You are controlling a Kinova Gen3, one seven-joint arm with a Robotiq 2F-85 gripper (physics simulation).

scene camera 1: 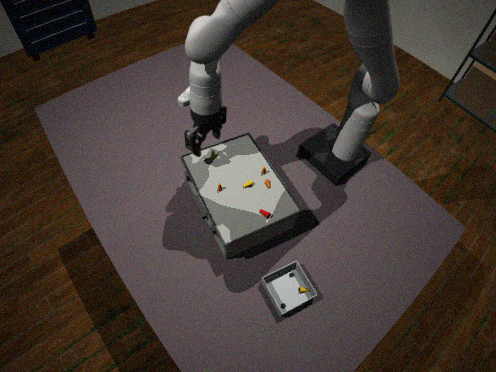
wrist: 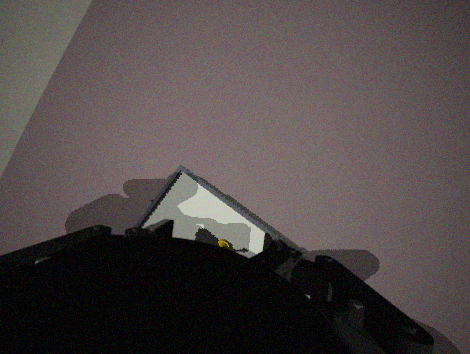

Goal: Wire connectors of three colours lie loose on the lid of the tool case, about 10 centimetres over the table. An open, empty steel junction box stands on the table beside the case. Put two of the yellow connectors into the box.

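Pixels of known places: gripper, fingertip midpoint: [scene camera 1: 207,146] [wrist: 218,238]; arm's base, link origin: [scene camera 1: 344,150].
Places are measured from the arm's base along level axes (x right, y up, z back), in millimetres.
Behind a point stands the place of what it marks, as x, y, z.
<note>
My gripper [scene camera 1: 206,143] {187, 98, -409} [wrist: 218,238] {187, 98, -409} is open and empty, just above the far left corner of the case lid [scene camera 1: 232,167] {110, 60, -376} [wrist: 215,205] {205, 60, -425}. A yellow connector [scene camera 1: 213,155] {167, 73, -401} [wrist: 223,244] {176, 72, -400} lies there in shadow, below and between the fingertips; in the wrist view the gripper body partly hides it. A second yellow connector [scene camera 1: 248,184] {34, 70, -378} lies near the middle of the lid. A third yellow connector [scene camera 1: 303,289] {-253, -30, -410} lies inside the steel junction box [scene camera 1: 285,292] {-230, -41, -449}, near its right wall.
Orange connectors [scene camera 1: 219,187] {69, 71, -446} [scene camera 1: 264,171] {44, 71, -317} [scene camera 1: 268,184] {6, 67, -333} lie on the lid, and a red connector [scene camera 1: 265,213] {-61, 74, -397} lies towards its near edge. The robot base [scene camera 1: 336,165] {-29, 0, -73} stands right of the case. A blue drawer cabinet [scene camera 1: 52,22] stands at the back left.
</note>
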